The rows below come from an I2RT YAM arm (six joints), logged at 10 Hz.
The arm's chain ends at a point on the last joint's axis. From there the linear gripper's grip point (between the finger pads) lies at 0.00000 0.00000 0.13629 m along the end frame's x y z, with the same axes.
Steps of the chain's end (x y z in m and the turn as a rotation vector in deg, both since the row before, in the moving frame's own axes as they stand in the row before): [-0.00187, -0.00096, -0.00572, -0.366, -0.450, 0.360]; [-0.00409, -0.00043, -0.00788, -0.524, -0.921, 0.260]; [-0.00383, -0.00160, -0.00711, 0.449, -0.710, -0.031]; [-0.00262, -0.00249, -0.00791, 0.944, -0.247, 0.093]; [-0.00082, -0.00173, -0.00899, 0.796, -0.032, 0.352]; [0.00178, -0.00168, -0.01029, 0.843, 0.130, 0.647]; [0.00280, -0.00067, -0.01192, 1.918, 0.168, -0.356]
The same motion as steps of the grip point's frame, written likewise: [-0.00294, -0.00009, -0.00573, -0.366, -0.450, 0.360]; [-0.00628, 0.00081, -0.00790, -0.524, -0.921, 0.260]; [-0.00552, -0.00267, -0.00712, 0.449, -0.710, -0.031]; [-0.00321, -0.00474, -0.00793, 0.944, -0.247, 0.093]; [-0.00089, -0.00362, -0.00900, 0.796, -0.032, 0.352]; [0.00210, -0.00368, -0.01031, 0.843, 0.130, 0.647]; [0.00319, -0.00523, -0.01200, 1.918, 0.168, -0.356]
